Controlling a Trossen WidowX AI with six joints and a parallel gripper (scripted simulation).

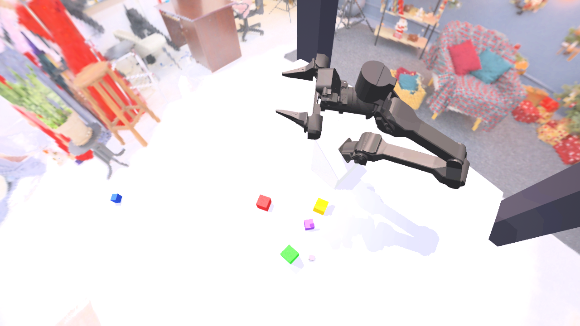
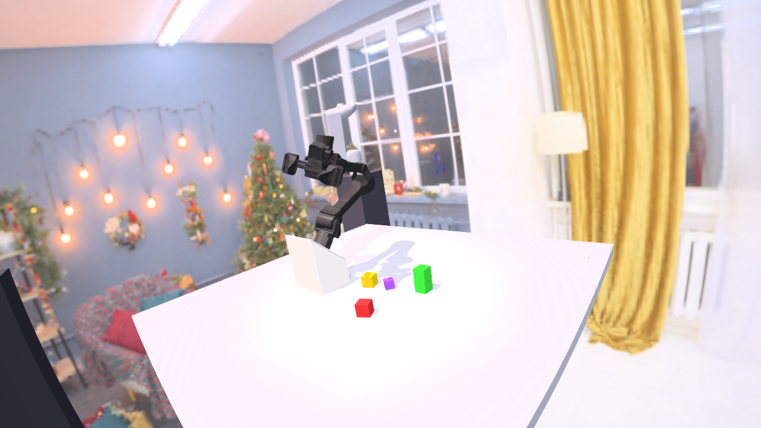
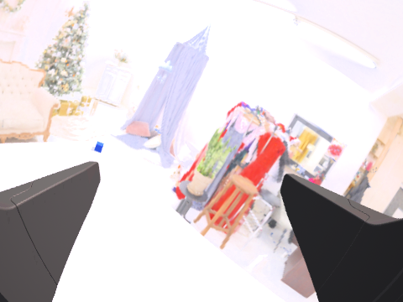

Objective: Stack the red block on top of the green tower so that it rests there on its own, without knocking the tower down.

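Right now my gripper tip is 130 mm short of the red block, 20 mm to the right of it and 390 mm above it. Round my gripper tip: purple block 80 mm ahead, 190 mm to the left, 400 mm below; blue block 580 mm ahead, 450 mm to the right, 400 mm below; yellow block 10 mm ahead, 170 mm to the left, 390 mm below.
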